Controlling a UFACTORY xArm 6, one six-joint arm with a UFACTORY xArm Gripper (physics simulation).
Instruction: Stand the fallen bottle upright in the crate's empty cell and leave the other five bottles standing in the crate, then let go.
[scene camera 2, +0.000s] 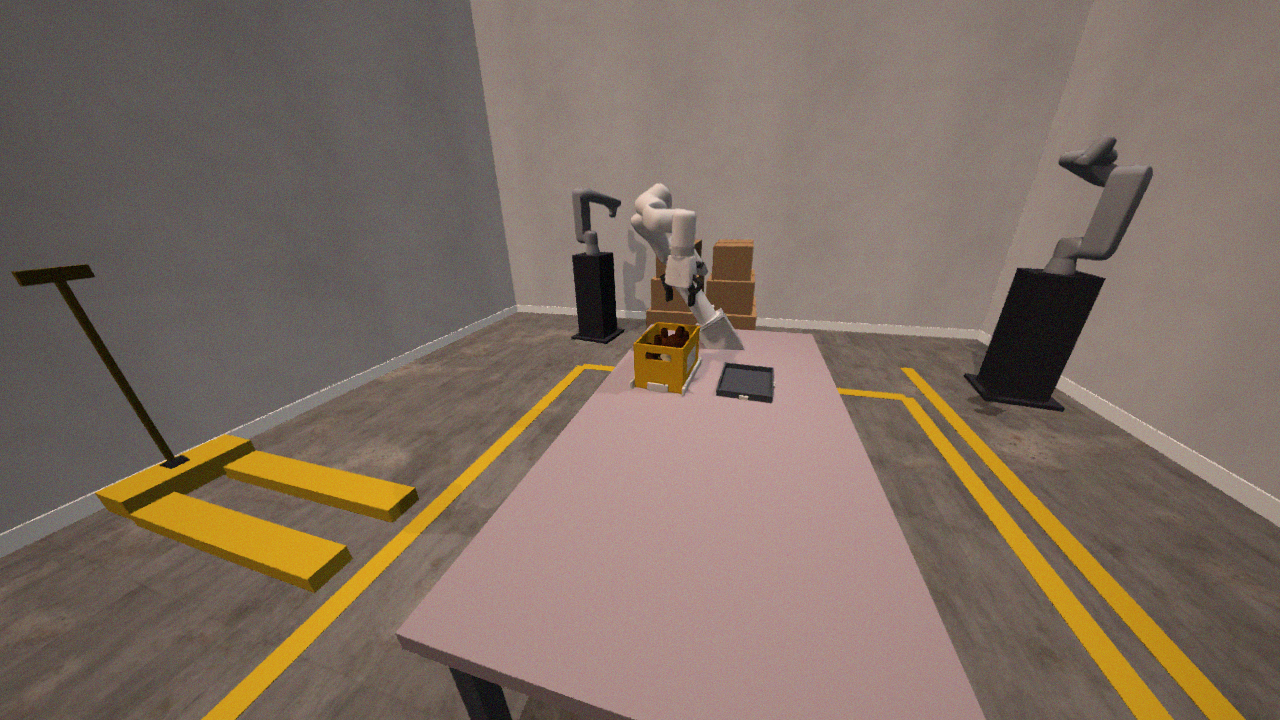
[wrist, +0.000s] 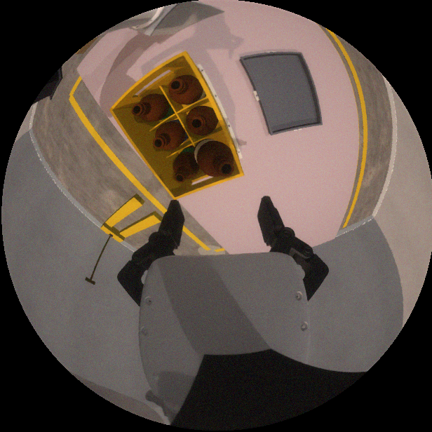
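Where they show: gripper, fingertip midpoint: (scene camera 2: 679, 303); arm's base at its link origin: (scene camera 2: 708, 320).
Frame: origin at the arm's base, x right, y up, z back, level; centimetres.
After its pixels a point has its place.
Note:
The yellow crate (scene camera 2: 651, 376) @[x 7.8, y -6.7, z -54.7 cm] (wrist: 134, 134) stands on the table, with brown bottles in its cells. In the wrist view, one bottle (wrist: 215, 158) at the lower right corner looks larger than the others, shows a pale band, and seems to sit higher and lean; its base is hidden. The other five bottles (wrist: 185, 90) (wrist: 152, 108) (wrist: 202, 120) (wrist: 171, 136) (wrist: 185, 166) stand in the crate, their lower parts hidden. My gripper (scene camera 2: 682, 293) @[x -0.7, y 20.1, z -48.8 cm] (wrist: 220, 207) is open and empty, above the crate and apart from the bottles.
A shallow dark tray (scene camera 2: 745, 383) @[x -24.0, y -11.5, z -38.4 cm] (wrist: 282, 92) lies on the pink table (scene camera 2: 716, 537) @[x -29.4, y -12.0, z -111.0 cm] (wrist: 295, 175) beside the crate. A pale strip (wrist: 220, 110) runs along the crate's tray-side base. Cardboard boxes (scene camera 2: 732, 295) stand behind the table; a yellow pallet jack (scene camera 2: 241, 541) is on the floor.

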